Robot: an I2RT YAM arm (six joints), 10 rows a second.
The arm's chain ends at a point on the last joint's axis. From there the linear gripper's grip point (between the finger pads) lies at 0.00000 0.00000 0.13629 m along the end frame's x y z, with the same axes.
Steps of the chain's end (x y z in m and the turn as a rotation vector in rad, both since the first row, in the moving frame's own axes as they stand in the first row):
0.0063 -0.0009 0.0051 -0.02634 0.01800 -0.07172
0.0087 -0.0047 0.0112 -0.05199 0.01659 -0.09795
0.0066 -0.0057 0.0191 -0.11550 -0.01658 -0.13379
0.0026 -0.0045 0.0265 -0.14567 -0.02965 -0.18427
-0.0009 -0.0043 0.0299 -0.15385 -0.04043 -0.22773
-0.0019 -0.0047 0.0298 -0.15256 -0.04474 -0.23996
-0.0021 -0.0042 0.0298 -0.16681 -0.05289 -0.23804
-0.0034 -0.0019 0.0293 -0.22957 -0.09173 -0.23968
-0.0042 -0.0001 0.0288 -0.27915 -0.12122 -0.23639
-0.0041 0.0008 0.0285 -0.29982 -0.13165 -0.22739
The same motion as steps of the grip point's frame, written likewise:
0.0089 0.0026 0.0050 -0.02634 0.01800 -0.07172
0.0113 0.0023 0.0110 -0.05199 0.01659 -0.09795
0.0054 0.0101 0.0182 -0.11550 -0.01658 -0.13379
0.0004 0.0155 0.0250 -0.14567 -0.02965 -0.18427
-0.0040 0.0170 0.0282 -0.15385 -0.04043 -0.22773
-0.0054 0.0165 0.0281 -0.15256 -0.04474 -0.23996
-0.0065 0.0191 0.0277 -0.16681 -0.05289 -0.23804
-0.0119 0.0303 0.0252 -0.22957 -0.09173 -0.23968
-0.0159 0.0389 0.0226 -0.27915 -0.12122 -0.23639
-0.0170 0.0426 0.0213 -0.29982 -0.13165 -0.22739

